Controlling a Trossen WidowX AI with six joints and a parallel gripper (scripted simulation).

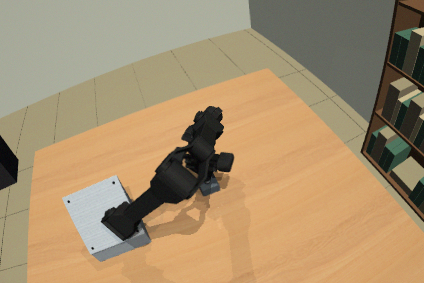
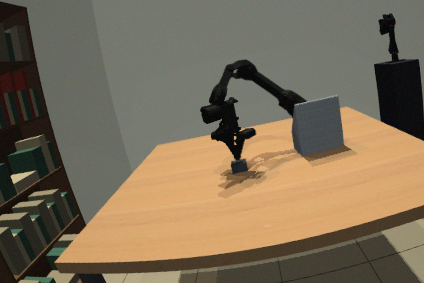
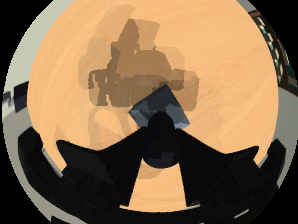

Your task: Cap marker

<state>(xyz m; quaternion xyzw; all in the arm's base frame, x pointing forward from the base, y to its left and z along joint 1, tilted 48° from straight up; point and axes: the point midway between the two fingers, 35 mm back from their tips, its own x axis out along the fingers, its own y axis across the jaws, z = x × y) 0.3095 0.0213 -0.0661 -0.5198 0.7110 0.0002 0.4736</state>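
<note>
Right now the dark marker cap is 1 cm above my gripper tip. The rest, counted from my gripper tip: blue-grey holder block (5 cm below).
</note>
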